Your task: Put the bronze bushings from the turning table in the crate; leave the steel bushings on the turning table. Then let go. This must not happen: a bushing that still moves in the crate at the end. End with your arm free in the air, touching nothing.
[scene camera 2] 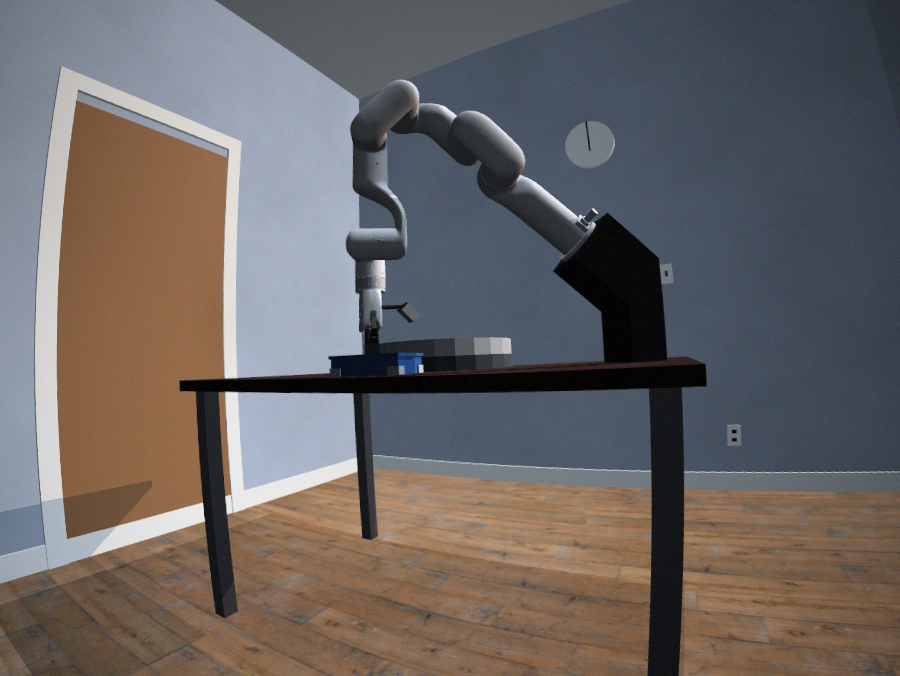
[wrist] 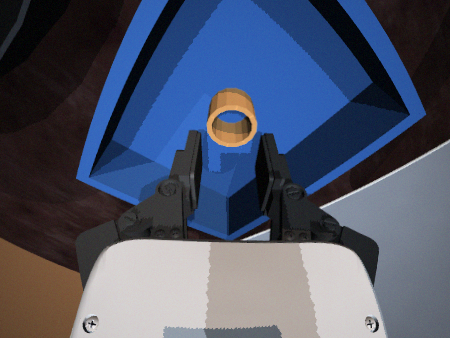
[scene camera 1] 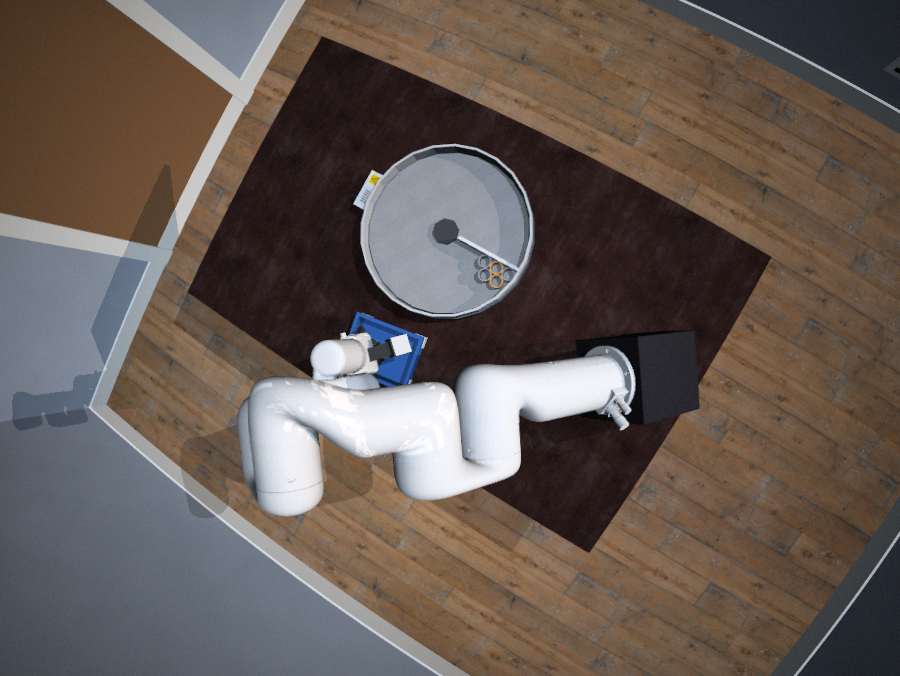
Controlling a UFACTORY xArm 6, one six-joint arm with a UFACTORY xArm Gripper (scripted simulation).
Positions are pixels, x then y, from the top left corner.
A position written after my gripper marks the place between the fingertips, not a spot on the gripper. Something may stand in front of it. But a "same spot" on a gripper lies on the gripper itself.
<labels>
my gripper: scene camera 2 372,360; wrist; scene camera 1
same spot on my gripper: (wrist: 175,198) = (scene camera 1: 372,341)
same spot on crate: (scene camera 2: 385,363) = (scene camera 1: 395,383)
</labels>
